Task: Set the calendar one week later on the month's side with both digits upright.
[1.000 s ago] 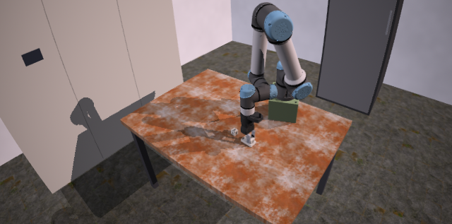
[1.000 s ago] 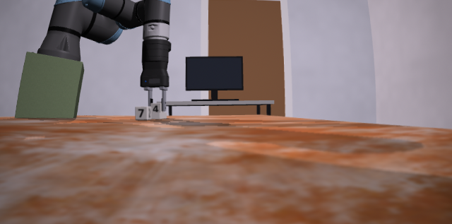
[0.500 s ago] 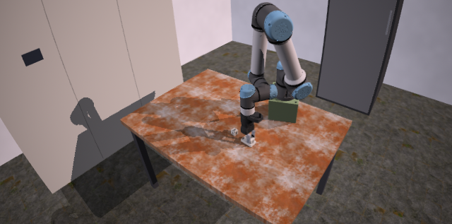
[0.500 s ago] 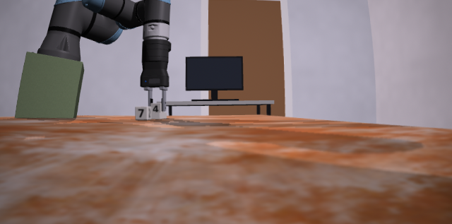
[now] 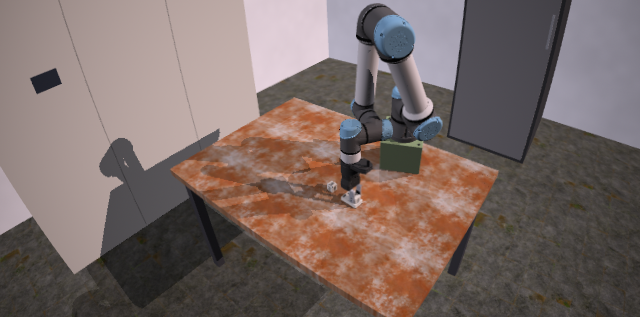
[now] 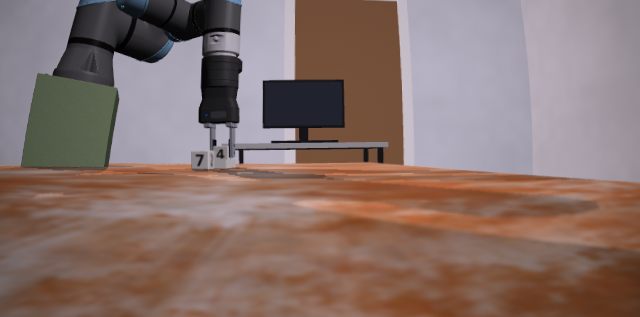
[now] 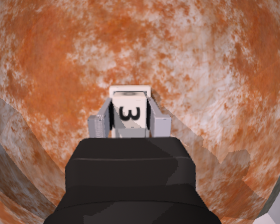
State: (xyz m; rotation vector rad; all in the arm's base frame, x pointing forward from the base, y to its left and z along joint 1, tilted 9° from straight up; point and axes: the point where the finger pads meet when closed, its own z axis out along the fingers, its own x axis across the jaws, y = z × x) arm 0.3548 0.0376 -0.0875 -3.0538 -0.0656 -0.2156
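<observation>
My hand is 3 cm above the white tray and 2 cm to the left of it.
</observation>
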